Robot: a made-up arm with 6 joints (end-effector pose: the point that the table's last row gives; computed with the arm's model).
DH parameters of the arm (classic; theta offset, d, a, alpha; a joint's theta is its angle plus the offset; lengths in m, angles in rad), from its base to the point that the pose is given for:
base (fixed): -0.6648 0 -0.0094 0
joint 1: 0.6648 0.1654 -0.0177 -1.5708
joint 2: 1.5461 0 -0.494 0
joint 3: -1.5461 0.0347 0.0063 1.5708
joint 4: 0 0.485 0.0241 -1.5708
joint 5: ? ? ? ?
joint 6: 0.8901 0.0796 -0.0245 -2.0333
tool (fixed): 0.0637 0.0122 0 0
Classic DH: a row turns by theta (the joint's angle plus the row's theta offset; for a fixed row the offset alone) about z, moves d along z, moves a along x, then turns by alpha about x.
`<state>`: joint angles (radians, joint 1 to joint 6).
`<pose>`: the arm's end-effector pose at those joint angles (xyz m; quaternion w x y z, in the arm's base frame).
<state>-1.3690 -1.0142 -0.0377 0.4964 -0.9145 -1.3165</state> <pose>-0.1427 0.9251 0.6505 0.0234 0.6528 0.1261 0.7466</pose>
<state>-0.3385 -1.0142 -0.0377 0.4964 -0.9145 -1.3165</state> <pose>-0.8654 0.3627 0.6505 0.3475 -0.5059 -0.4314 -0.6612</pose>
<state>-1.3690 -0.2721 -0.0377 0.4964 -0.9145 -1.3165</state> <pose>-0.0290 0.3695 1.1380 0.2193 -0.6710 0.1460 -0.6931</pose>
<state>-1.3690 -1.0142 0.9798 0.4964 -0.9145 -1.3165</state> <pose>-0.0566 0.5045 0.9513 0.3034 -0.6542 0.2438 -0.6485</pose>
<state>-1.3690 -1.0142 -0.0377 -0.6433 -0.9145 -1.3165</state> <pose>-0.1103 0.9113 0.6856 0.2160 0.2430 -0.1493 0.9338</pose>
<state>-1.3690 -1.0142 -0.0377 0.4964 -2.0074 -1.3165</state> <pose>-0.1390 0.8665 0.5999 0.1624 0.3626 0.5590 0.7278</pose>
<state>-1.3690 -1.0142 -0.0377 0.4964 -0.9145 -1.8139</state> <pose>-0.1354 0.9331 0.6581 0.0962 -0.4828 -0.0662 -0.8679</pose>
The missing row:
joint 5: 0 0.0153 0.0262 1.5708
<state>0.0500 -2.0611 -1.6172 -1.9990 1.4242 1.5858</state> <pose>-0.1801 -0.0585 -0.4485 0.5534 -0.3300 0.6999 0.3083</pose>
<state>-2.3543 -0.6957 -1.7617 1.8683 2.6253 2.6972</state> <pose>0.4349 0.3875 0.2227 0.8462 -0.4912 0.1996 -0.0539</pose>
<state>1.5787 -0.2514 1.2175 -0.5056 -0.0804 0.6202</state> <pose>-0.0218 0.3312 0.9343 0.0179 0.2934 0.5138 -0.8060</pose>
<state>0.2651 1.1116 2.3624 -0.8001 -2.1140 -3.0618</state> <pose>0.2332 0.1764 -0.0725 0.1216 0.9048 -0.3849 0.1355</pose>
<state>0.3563 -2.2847 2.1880 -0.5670 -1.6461 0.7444</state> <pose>-0.4693 -0.1086 0.3227 0.2349 0.7605 0.5734 0.1941</pose>
